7 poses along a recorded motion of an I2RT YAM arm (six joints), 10 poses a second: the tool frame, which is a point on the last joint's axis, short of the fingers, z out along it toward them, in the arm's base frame.
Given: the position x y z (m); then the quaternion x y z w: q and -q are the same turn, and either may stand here.
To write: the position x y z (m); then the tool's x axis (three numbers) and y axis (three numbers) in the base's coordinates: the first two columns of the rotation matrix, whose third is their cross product. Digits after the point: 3 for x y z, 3 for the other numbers.
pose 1, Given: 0.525 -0.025 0.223 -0.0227 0.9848 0.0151 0.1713
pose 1, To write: 0.525 -0.025 0.223 -0.940 -0.040 -0.338 -0.050 0.999 0.022
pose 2, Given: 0.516 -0.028 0.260 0.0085 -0.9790 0.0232 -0.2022
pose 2, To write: 0.516 -0.028 0.260 -0.918 -0.026 -0.396 -0.007 0.999 -0.049
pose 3, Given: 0.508 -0.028 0.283 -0.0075 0.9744 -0.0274 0.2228
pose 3, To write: 0.508 -0.028 0.283 -0.901 -0.027 -0.434 -0.002 0.998 -0.057
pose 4, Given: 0.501 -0.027 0.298 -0.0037 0.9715 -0.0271 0.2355
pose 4, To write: 0.501 -0.027 0.298 -0.889 -0.020 -0.457 0.006 0.999 -0.054
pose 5, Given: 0.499 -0.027 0.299 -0.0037 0.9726 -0.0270 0.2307
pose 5, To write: 0.499 -0.027 0.299 -0.894 -0.020 -0.449 0.005 0.999 -0.054
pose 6, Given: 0.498 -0.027 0.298 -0.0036 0.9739 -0.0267 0.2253
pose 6, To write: 0.498 -0.027 0.298 -0.898 -0.019 -0.439 0.005 0.999 -0.054
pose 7, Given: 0.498 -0.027 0.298 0.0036 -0.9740 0.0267 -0.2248
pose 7, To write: 0.498 -0.027 0.298 -0.899 -0.019 -0.438 0.005 0.999 -0.054
